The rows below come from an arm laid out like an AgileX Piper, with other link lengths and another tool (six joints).
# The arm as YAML. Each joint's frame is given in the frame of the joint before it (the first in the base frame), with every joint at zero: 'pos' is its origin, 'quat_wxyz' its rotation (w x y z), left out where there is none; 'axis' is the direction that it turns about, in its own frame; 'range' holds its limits. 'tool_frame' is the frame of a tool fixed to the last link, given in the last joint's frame.
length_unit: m
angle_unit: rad
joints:
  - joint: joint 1
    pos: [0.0, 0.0, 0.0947]
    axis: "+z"
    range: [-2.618, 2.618]
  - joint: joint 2
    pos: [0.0, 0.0, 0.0]
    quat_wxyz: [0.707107, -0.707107, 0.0, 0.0]
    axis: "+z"
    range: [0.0, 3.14]
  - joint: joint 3
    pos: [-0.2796, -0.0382, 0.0]
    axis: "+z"
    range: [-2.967, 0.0]
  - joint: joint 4
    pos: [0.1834, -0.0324, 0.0]
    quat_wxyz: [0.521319, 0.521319, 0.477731, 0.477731]
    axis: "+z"
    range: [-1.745, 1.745]
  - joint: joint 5
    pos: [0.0, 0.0, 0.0]
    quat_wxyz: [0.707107, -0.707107, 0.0, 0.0]
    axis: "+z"
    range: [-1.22, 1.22]
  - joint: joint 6
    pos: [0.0, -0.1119, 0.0]
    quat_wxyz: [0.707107, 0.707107, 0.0, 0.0]
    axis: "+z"
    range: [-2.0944, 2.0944]
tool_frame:
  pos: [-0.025, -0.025, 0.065]
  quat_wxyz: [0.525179, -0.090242, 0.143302, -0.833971]
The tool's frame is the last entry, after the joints.
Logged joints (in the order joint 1, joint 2, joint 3, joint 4, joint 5, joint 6), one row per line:
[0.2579 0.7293 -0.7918 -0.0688 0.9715 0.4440]
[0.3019 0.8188 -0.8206 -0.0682 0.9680 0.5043]
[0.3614 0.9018 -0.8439 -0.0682 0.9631 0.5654]
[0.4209 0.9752 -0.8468 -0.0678 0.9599 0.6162]
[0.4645 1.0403 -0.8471 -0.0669 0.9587 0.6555]
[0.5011 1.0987 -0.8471 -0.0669 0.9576 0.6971]
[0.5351 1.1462 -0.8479 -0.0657 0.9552 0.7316]
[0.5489 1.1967 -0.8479 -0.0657 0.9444 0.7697]
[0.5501 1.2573 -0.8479 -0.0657 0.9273 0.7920]
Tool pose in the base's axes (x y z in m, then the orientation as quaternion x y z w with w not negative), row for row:
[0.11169 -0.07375 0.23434 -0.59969 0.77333 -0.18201 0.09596]
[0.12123 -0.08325 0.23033 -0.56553 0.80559 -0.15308 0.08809]
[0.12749 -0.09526 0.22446 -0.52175 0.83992 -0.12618 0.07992]
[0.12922 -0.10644 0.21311 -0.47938 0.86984 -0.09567 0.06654]
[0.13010 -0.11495 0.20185 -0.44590 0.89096 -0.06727 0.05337]
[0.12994 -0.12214 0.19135 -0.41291 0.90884 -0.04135 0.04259]
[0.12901 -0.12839 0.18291 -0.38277 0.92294 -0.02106 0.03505]
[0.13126 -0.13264 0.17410 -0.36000 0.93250 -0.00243 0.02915]
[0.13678 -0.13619 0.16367 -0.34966 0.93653 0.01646 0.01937]
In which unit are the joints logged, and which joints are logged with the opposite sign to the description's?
The joints are logged in radians. Opposite sign: joint 1.
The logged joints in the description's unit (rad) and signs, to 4 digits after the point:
[-0.2579 0.7293 -0.7918 -0.0688 0.9715 0.4440]
[-0.3019 0.8188 -0.8206 -0.0682 0.9680 0.5043]
[-0.3614 0.9018 -0.8439 -0.0682 0.9631 0.5654]
[-0.4209 0.9752 -0.8468 -0.0678 0.9599 0.6162]
[-0.4645 1.0403 -0.8471 -0.0669 0.9587 0.6555]
[-0.5011 1.0987 -0.8471 -0.0669 0.9576 0.6971]
[-0.5351 1.1462 -0.8479 -0.0657 0.9552 0.7316]
[-0.5489 1.1967 -0.8479 -0.0657 0.9444 0.7697]
[-0.5501 1.2573 -0.8479 -0.0657 0.9273 0.7920]

